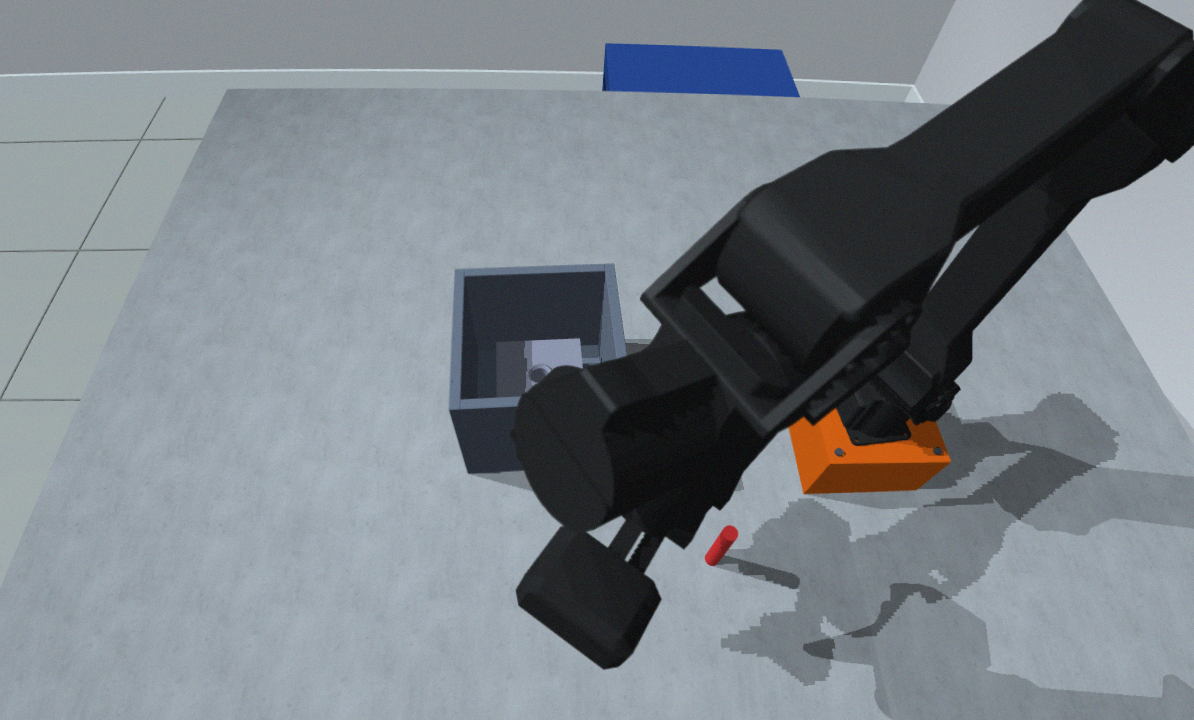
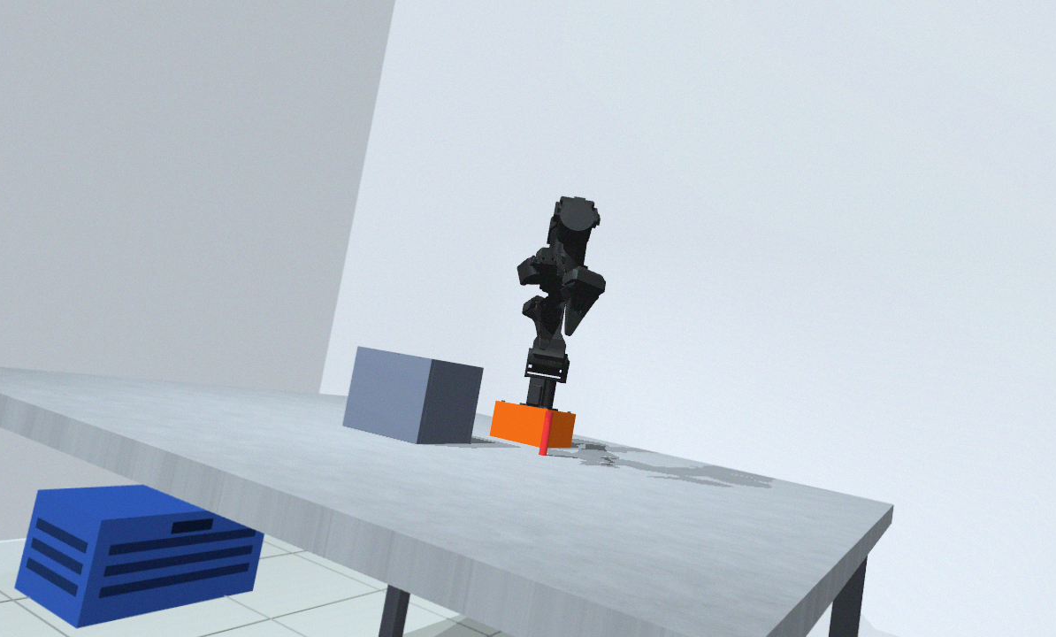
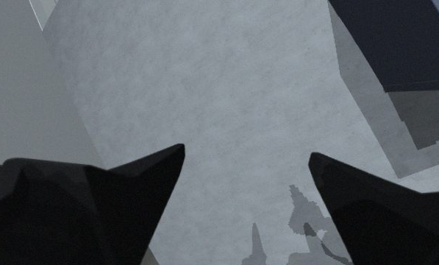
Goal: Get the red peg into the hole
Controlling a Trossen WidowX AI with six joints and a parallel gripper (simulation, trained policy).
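My gripper tip is 160 mm above the red peg, 130 mm past it and 40 mm to the left of it. Also, from my gripper tip: plate (240 mm to the right, 150 mm below, 20 mm ahead).
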